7 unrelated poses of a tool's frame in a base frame.
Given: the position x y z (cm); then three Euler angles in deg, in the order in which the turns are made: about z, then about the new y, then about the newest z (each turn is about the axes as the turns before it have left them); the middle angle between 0 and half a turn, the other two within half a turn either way.
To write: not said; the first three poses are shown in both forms.
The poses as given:
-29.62, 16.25, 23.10, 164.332, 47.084, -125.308
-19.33, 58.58, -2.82, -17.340, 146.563, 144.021
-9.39, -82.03, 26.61, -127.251, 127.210, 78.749
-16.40, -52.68, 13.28, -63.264, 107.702, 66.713
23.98, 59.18, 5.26, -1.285, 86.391, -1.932
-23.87, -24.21, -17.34, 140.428, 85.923, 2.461
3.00, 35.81, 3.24, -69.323, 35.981, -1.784
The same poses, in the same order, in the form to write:
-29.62, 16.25, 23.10, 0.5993, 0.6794, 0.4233, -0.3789, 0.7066, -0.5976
-19.33, 58.58, -2.82, 0.8197, 0.3595, 0.4459, 0.2268, -0.9186, 0.3237
-9.39, -82.03, 26.61, 0.8521, -0.4998, -0.1554, -0.2037, -0.5902, 0.7811
-16.40, -52.68, 13.28, 0.7663, 0.5206, -0.3766, 0.4787, -0.0716, 0.8750
23.98, 59.18, 5.26, 0.0621, -0.0351, -0.9974, 0.0245, 0.9991, -0.0336
-23.87, -24.21, -17.34, -0.0821, 0.0122, -0.9965, -0.6341, -0.7721, 0.0428
3.00, 35.81, 3.24, 0.2565, -0.7677, -0.5872, 0.9440, 0.3294, -0.0183

